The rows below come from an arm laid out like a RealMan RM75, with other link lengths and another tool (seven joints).
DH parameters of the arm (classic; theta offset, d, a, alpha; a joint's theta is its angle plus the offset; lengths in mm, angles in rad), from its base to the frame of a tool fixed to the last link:
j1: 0 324.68 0 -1.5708
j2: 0 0 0 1.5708
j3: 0 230.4 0 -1.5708
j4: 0 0 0 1.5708
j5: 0 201.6 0 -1.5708
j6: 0 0 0 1.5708
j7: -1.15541 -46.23 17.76 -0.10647
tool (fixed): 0 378.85 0 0
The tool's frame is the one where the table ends.
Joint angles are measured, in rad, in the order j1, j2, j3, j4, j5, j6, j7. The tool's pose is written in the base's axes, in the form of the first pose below.
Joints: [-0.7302 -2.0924 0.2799 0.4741 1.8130 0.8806 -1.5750]
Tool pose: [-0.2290 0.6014 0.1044 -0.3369 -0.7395 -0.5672 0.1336]
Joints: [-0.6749 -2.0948 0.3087 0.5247 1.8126 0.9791 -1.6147]
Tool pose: [-0.2251 0.5846 0.1072 -0.3471 -0.7398 -0.5659 0.1093]
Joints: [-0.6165 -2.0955 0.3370 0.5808 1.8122 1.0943 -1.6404]
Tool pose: [-0.2166 0.5638 0.1094 -0.3677 -0.7373 -0.5606 0.0835]
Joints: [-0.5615 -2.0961 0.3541 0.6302 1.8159 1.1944 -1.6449]
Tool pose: [-0.2120 0.5425 0.1105 -0.3894 -0.7337 -0.5527 0.0673]
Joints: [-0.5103 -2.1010 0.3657 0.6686 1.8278 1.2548 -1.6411]
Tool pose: [-0.2178 0.5241 0.1077 -0.4019 -0.7349 -0.5422 0.0655]
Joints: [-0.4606 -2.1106 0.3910 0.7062 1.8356 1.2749 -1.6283]
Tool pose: [-0.2296 0.5099 0.1025 -0.4115 -0.7375 -0.5298 0.0777]
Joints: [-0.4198 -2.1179 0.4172 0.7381 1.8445 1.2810 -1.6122]
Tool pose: [-0.2407 0.4988 0.0972 -0.4217 -0.7394 -0.5166 0.0927]
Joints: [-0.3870 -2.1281 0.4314 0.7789 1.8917 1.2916 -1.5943]
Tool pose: [-0.2523 0.4863 0.0858 -0.4398 -0.7436 -0.4912 0.1110]
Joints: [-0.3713 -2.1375 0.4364 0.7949 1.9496 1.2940 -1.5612]
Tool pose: [-0.2626 0.4754 0.0688 -0.4594 -0.7480 -0.4621 0.1262]
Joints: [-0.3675 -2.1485 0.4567 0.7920 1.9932 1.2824 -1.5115]
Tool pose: [-0.2663 0.4671 0.0470 -0.4848 -0.7479 -0.4326 0.1358]
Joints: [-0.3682 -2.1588 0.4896 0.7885 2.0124 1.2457 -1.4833]
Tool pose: [-0.2698 0.4655 0.0314 -0.5000 -0.7471 -0.4126 0.1469]
